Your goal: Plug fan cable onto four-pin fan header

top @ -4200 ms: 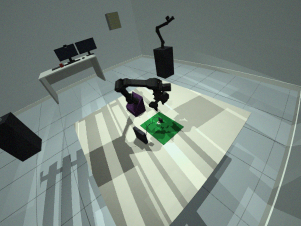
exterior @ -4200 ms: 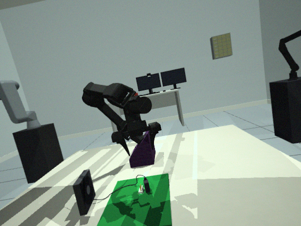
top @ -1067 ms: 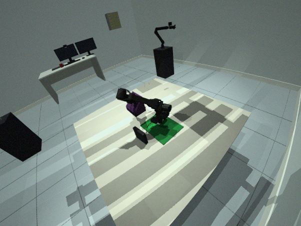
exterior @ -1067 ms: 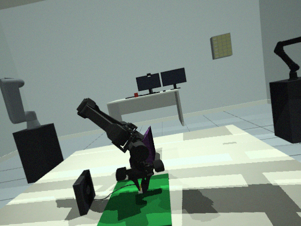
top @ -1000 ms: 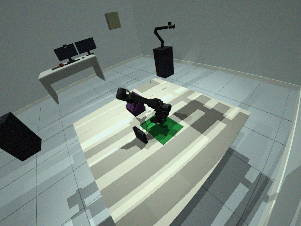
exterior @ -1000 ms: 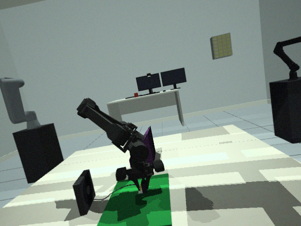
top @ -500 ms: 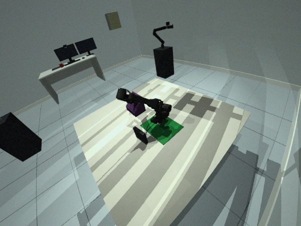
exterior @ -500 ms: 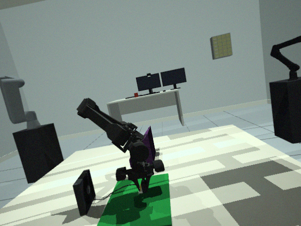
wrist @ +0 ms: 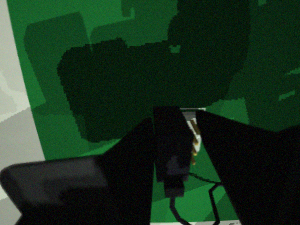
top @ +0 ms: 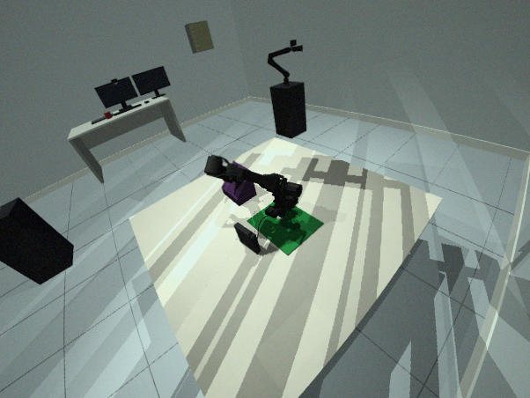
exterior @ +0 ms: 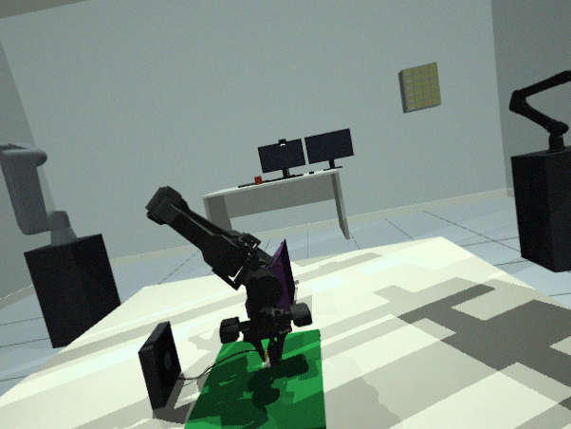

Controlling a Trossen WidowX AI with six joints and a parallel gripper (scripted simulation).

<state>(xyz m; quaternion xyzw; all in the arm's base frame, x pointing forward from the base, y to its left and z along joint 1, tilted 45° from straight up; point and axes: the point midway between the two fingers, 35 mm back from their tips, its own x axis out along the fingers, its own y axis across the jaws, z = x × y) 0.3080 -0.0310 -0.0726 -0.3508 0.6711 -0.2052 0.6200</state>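
Now: gripper tip 1 cm past the black fan plug and 1 cm below it. Also, from my gripper tip: green board (3 cm ahead, 2 cm to the right, 3 cm below); black fan (2 cm ahead, 22 cm to the right, 4 cm above); pale header (1 cm behind, 1 cm to the right, 2 cm below).
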